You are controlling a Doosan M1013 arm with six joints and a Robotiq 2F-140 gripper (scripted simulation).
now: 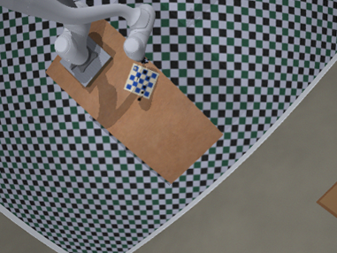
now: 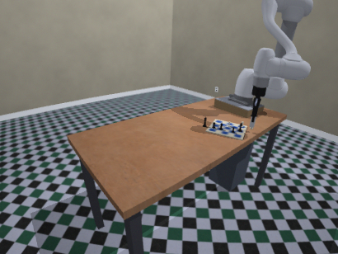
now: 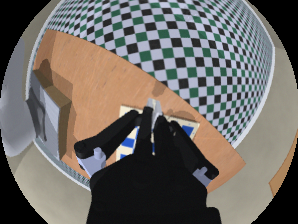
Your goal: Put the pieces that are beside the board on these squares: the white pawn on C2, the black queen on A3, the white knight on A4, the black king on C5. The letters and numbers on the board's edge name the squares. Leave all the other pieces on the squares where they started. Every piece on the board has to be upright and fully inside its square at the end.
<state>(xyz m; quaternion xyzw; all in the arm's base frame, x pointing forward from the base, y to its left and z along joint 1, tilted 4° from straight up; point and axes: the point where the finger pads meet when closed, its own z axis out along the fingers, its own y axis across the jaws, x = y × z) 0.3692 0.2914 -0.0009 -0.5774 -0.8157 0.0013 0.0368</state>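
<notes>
The blue-and-white chessboard lies 110 mm to the right of my hand, 90 mm ahead of it and 70 mm below it. From my hand the other things lie so: black chess piece: 230 mm to the right, 180 mm ahead, 40 mm below; small white piece: 130 mm to the right, 50 mm below, 50 mm ahead; white knight: 30 mm below.
</notes>
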